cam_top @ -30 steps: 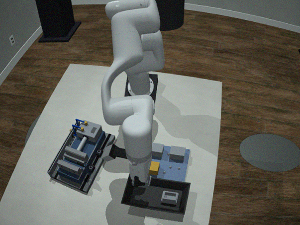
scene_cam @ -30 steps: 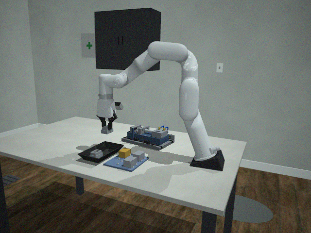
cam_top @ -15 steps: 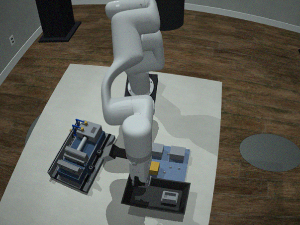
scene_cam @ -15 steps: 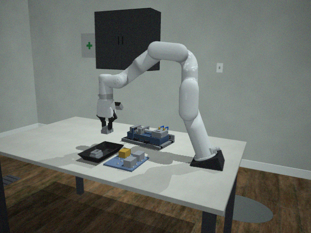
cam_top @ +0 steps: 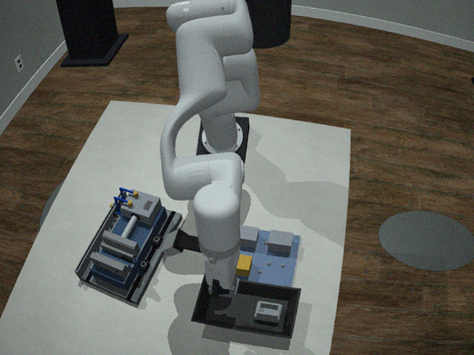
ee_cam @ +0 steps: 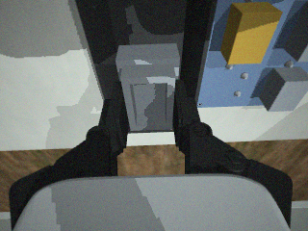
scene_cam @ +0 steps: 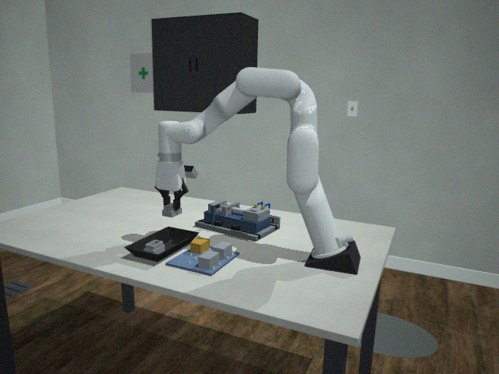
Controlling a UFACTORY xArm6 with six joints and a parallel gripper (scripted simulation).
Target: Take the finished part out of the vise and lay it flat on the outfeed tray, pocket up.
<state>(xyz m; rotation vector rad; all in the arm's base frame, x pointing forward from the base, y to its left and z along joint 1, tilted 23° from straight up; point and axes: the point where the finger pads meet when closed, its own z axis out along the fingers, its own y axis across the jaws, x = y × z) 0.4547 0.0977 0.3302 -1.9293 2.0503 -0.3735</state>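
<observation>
Now: the yellow block 14 cm below my hand, 12 cm behind it and 1 cm to the left of it. From my hand the other things lie so: grey actuator (26 cm to the right, 22 cm behind, 8 cm below); blue fixture plate (16 cm below, 16 cm behind, 6 cm to the left); silver rod (28 cm to the right, 15 cm behind, 8 cm below).
</observation>
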